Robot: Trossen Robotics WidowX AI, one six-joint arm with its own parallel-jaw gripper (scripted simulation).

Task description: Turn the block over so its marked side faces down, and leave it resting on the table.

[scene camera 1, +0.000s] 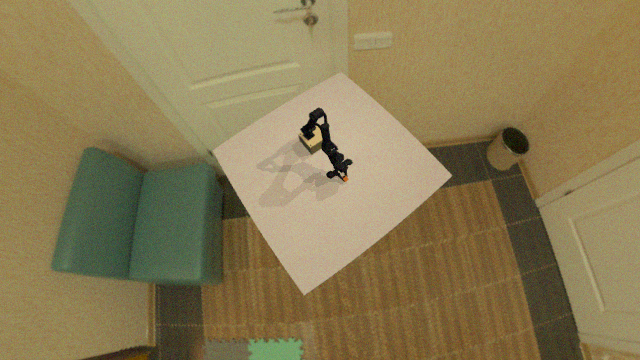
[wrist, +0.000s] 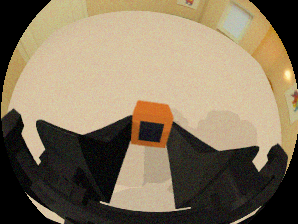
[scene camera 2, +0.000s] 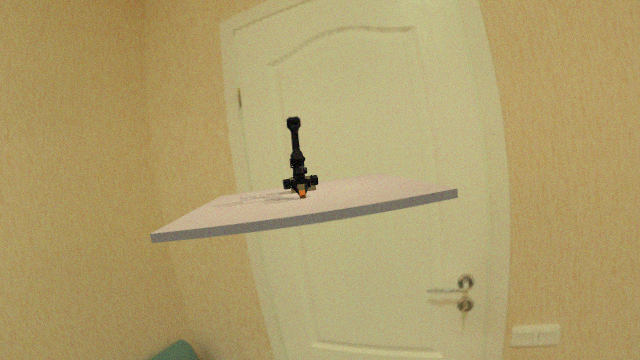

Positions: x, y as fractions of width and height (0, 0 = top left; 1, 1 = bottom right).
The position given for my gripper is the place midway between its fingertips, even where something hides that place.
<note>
I see my gripper (wrist: 0.51, 0.55) and an orange block (wrist: 0.51, 0.55).
</note>
